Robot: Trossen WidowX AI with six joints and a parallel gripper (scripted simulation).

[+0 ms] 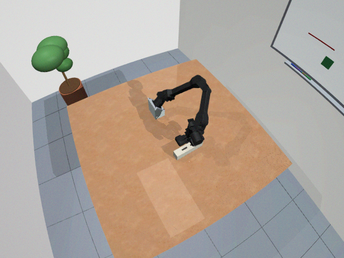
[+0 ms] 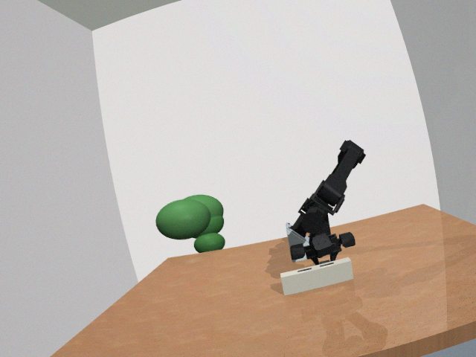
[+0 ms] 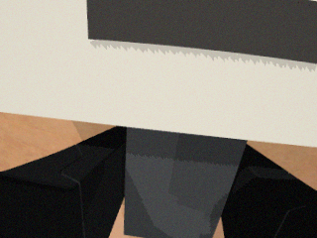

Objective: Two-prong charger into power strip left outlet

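Right now the dark charger is 2 cm ahead of my gripper tip and 1 cm above it.
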